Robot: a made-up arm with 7 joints.
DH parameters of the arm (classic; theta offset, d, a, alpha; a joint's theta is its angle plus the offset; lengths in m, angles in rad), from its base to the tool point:
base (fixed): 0 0.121 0 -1.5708
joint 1: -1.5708 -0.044 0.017 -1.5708
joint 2: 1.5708 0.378 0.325 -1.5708
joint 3: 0 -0.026 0.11 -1.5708
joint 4: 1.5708 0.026 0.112 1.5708
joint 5: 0 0.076 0.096 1.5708
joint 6: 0 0.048 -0.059 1.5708
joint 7: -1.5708 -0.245 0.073 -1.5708
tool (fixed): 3.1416 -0.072 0 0
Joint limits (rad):
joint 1: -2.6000..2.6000
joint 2: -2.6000..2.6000
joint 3: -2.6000..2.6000
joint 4: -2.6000..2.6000
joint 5: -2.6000..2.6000
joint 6: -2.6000..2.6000
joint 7: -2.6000..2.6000
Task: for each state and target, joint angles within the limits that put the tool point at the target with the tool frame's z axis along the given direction. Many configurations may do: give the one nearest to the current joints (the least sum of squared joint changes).
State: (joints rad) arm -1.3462 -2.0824 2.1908 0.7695 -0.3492 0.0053 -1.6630
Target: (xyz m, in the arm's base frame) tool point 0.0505 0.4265 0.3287 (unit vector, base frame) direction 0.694 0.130 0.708
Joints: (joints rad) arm -0.9821 -2.0534 2.3657 1.1529 -0.5153 -0.3461 -1.3815
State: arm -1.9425 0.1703 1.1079 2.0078 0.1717 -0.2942 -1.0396
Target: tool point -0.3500 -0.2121 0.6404 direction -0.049 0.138 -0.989
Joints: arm -1.9219 0.2900 0.8230 2.1560 0.6511 -0.5106 -1.5656
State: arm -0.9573 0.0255 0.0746 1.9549 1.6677 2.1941 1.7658
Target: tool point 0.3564 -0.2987 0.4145 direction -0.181 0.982 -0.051
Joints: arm -1.1084 0.4024 0.3996 1.5810 1.6606 2.6000 2.0727
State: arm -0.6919 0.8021 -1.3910 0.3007 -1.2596 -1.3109 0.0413
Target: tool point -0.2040 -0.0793 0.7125 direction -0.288 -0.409 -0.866
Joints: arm -1.3224 0.2244 -2.1576 0.4265 -1.2252 -1.1595 -0.4652
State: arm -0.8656 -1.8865 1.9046 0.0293 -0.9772 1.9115 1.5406
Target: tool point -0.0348 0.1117 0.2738 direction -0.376 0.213 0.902
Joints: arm -0.8237 -2.5434 1.6629 -0.2632 -0.7302 1.2147 1.8862
